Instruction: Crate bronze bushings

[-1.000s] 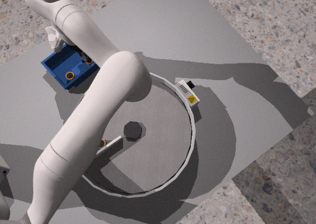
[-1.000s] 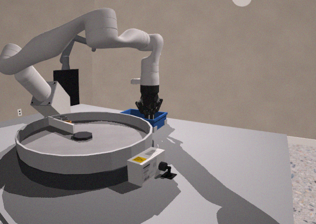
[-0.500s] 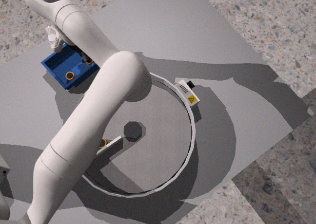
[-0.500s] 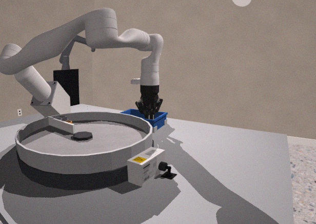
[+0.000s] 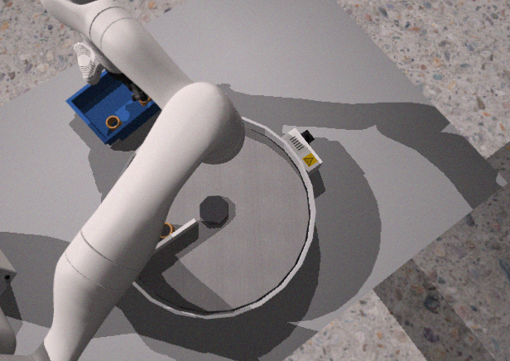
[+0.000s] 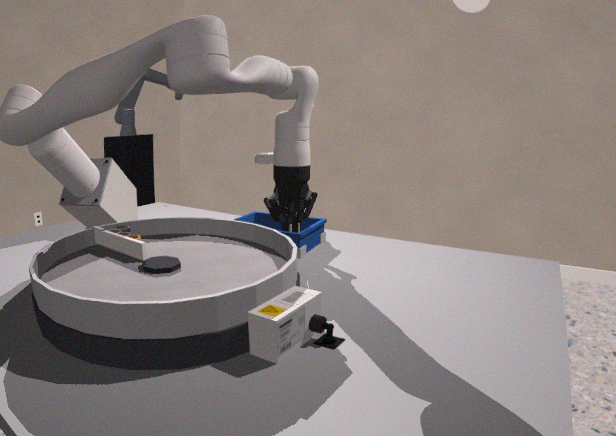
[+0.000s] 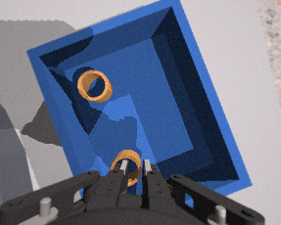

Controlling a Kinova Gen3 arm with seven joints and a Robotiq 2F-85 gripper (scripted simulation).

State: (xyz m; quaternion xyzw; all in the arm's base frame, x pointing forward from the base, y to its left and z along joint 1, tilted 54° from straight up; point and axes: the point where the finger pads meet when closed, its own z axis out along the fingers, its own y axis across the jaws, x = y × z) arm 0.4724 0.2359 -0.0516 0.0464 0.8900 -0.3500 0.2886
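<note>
Now: the blue crate 5 cm behind my hand, 2 cm to the left of it and 1 cm below it. The rest, counted from my hand: round turning table 4 cm behind, 34 cm to the right, 1 cm above.
</note>
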